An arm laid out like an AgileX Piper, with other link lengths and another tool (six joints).
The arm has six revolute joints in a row. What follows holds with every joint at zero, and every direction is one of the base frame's.
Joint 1 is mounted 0.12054 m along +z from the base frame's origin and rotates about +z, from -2.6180 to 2.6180 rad.
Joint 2 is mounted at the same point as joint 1 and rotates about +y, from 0.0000 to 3.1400 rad.
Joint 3 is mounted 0.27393 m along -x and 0.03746 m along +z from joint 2 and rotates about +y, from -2.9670 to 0.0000 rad.
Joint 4 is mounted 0.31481 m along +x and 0.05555 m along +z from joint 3 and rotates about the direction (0.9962, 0, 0.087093), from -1.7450 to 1.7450 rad.
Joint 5 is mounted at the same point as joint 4 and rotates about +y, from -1.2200 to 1.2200 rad.
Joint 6 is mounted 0.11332 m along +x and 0.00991 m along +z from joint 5 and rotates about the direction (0.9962, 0, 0.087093), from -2.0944 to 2.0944 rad.
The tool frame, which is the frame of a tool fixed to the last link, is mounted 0.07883 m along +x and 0.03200 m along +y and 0.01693 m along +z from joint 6; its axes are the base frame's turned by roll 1.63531, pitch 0.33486 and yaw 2.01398 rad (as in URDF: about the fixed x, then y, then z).
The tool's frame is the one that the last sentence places.
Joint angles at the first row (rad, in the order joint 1, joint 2, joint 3, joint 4, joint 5, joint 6):
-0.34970 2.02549 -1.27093 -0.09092 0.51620 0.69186
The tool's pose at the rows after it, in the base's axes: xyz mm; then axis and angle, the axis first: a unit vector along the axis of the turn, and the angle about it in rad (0 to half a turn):
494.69, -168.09, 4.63, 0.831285, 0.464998, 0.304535, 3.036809
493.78, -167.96, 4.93, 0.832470, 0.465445, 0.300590, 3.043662
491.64, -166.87, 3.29, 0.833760, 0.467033, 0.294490, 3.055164
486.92, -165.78, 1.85, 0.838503, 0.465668, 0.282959, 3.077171
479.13, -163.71, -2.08, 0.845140, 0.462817, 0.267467, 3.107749
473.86, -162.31, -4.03, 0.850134, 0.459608, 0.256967, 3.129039
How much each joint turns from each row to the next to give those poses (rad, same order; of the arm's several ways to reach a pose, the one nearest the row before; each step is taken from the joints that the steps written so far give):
0.00001 0.01154 -0.01924 -0.00001 0.01551 -0.00369
-0.00001 0.00019 -0.00524 0.00001 0.01550 -0.00263
0.00084 0.00168 -0.00241 0.00000 0.01705 -0.00502
-0.00001 0.00000 -0.00577 0.00001 0.03907 -0.00173
0.00000 0.00050 -0.00028 0.00000 0.04564 0.00000
0.00002 0.00000 -0.00172 0.00074 0.03377 0.00190

